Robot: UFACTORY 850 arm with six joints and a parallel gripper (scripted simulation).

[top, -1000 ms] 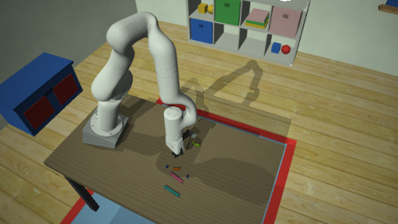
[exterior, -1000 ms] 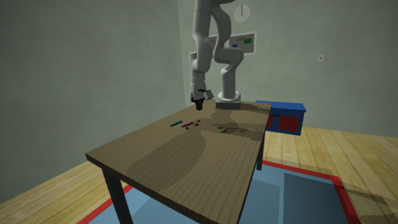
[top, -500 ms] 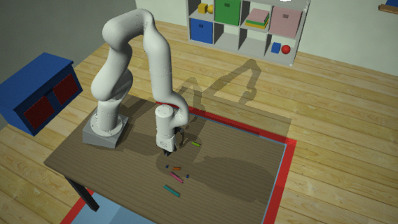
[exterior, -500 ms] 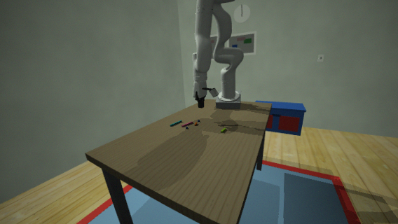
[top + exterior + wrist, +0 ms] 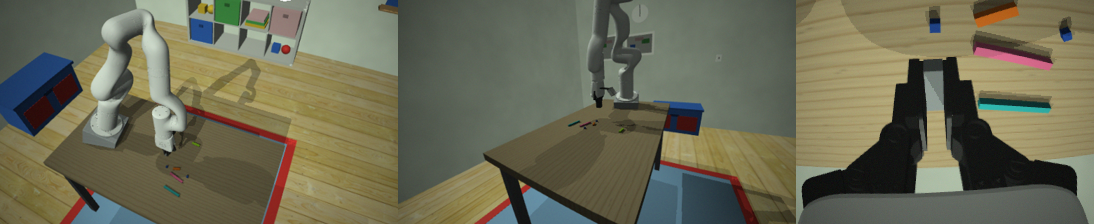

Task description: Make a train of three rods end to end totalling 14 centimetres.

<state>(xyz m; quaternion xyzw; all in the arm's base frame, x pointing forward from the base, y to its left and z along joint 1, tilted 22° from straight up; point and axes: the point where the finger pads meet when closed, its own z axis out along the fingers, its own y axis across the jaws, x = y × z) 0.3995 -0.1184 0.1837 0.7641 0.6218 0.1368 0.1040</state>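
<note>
Now: the orange rod 12 cm below my hand, 5 cm ahead of it and 2 cm to the right of it. Also, from my hand: pink rod (12 cm below, 8 cm to the right, 7 cm ahead); then turquoise rod (16 cm to the right, 12 cm below, 7 cm ahead); then grey rod (2 cm below).
</note>
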